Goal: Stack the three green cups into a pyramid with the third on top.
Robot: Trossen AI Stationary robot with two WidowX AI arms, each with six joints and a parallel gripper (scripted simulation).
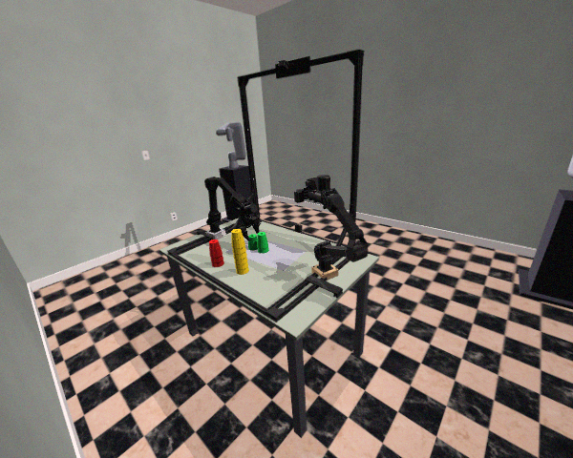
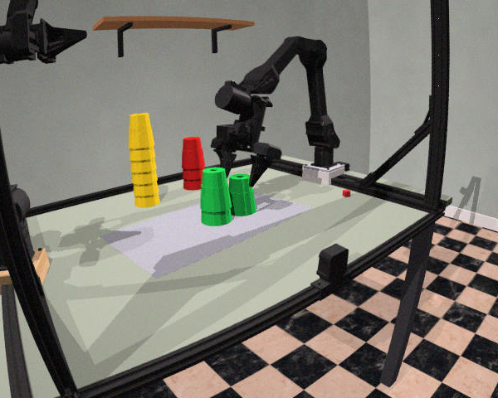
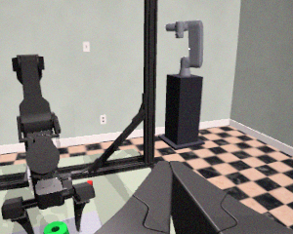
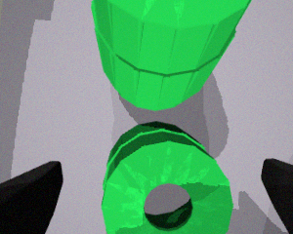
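Right now the grey mat is 100 mm to the left of my right hand and 110 mm below it. From my right hand the other things lie so: red cube 130 mm behind, 270 mm to the right, 100 mm below.
Right now the grey mat is 4 cm ahead of my left hand, 30 cm to the right of it and 42 cm below it. From my left hand the other things lie so: red cube 8 cm behind, 67 cm to the right, 41 cm below.
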